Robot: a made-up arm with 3 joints. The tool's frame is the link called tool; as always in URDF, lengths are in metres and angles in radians. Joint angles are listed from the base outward.
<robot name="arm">
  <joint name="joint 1" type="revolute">
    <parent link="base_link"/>
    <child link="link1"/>
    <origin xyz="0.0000 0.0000 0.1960" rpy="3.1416 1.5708 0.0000"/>
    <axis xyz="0 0 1"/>
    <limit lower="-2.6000" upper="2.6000"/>
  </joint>
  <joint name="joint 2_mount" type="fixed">
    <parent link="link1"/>
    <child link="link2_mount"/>
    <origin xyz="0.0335 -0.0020 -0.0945" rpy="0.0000 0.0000 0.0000"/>
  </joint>
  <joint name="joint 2" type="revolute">
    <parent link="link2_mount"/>
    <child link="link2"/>
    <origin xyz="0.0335 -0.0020 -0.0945" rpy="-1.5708 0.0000 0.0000"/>
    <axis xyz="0 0 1"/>
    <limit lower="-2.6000" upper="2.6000"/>
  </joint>
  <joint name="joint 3" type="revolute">
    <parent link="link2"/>
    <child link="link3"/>
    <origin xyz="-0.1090 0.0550 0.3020" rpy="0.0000 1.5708 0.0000"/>
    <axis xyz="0 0 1"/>
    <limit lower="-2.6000" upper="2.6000"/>
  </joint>
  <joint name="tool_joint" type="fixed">
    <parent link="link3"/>
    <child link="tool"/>
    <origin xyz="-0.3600 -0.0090 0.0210" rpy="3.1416 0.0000 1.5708"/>
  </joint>
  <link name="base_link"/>
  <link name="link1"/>
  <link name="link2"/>
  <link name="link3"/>
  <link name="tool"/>
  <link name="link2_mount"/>
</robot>
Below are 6 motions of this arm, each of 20 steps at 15 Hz.
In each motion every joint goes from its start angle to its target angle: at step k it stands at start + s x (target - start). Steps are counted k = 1, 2, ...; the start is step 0. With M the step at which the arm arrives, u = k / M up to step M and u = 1 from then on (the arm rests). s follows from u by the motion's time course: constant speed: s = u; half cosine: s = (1 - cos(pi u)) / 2; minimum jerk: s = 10 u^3 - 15 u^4 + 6 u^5.
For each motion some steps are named. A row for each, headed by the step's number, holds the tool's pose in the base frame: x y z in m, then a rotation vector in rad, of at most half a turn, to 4 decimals.
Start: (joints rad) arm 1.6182 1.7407 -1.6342
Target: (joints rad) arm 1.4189 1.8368 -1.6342
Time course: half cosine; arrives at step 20
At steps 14, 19, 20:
14: 0.0026 0.2805 0.5131 2.1338 0.3103 -2.0884
19: -0.0047 0.2641 0.5235 2.1466 0.3736 -2.0862
20: -0.0050 0.2636 0.5238 2.1470 0.3755 -2.0861

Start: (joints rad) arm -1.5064 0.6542 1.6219
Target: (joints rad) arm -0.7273 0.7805 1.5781
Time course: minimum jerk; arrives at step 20
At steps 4, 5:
4: -0.1050 0.1536 -0.0941 1.5975 0.7594 -1.7259
5: -0.1044 0.1448 -0.1003 1.5781 0.7188 -1.7319

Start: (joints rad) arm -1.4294 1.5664 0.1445
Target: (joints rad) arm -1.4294 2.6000 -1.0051
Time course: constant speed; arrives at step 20
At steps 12, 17, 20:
12: -0.0180 -0.1585 -0.3981 0.2657 -1.7654 -1.1341
17: -0.1093 -0.1442 -0.3359 -0.2009 -1.8009 -1.1178
20: -0.1598 -0.1100 -0.2919 -0.4801 -1.7611 -1.1122

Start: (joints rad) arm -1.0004 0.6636 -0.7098
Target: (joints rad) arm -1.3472 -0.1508 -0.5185
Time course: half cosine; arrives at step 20
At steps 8, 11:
8: 0.4010 -0.3593 -0.2871 0.9449 -0.6762 0.3563
11: 0.4181 -0.2798 -0.3394 1.1021 -0.5186 0.4084

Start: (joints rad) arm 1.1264 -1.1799 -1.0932
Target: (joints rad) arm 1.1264 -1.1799 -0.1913
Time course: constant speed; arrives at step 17
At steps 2, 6, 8, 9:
2: 0.4039 -0.5394 0.4973 -0.3655 1.3598 0.1553
6: 0.3848 -0.5224 0.5692 -0.5068 1.3118 -0.0207
8: 0.3737 -0.5085 0.6029 -0.5760 1.2838 -0.1088
9: 0.3677 -0.5003 0.6191 -0.6102 1.2688 -0.1527

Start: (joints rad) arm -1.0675 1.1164 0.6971
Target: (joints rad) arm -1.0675 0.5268 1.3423
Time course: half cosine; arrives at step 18
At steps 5, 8, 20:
5: 0.0016 -0.0845 -0.3729 1.3328 -0.4813 -1.2173
8: -0.0364 -0.0651 -0.3343 1.3427 -0.2530 -1.2843
20: -0.1126 -0.0557 -0.1966 1.2309 0.3052 -1.4577

